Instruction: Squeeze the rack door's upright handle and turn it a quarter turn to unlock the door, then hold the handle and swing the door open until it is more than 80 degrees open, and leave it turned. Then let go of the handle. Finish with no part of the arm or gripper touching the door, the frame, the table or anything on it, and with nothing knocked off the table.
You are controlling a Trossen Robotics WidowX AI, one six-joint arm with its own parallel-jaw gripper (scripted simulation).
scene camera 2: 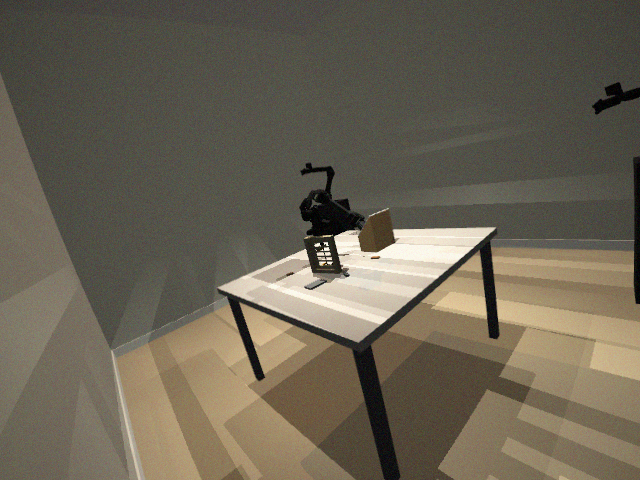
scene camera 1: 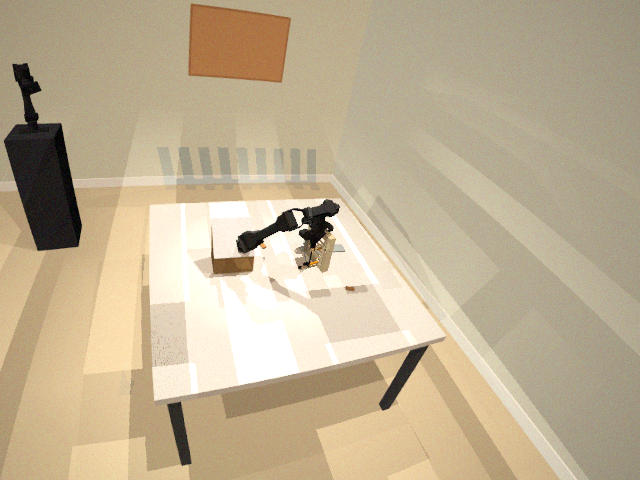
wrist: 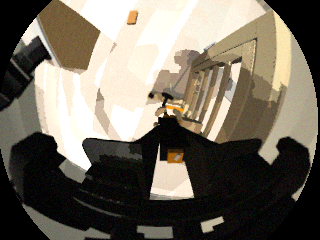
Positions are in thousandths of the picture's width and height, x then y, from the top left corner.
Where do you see a small wooden rack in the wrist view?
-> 842, 344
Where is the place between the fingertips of my gripper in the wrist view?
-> At 527, 540
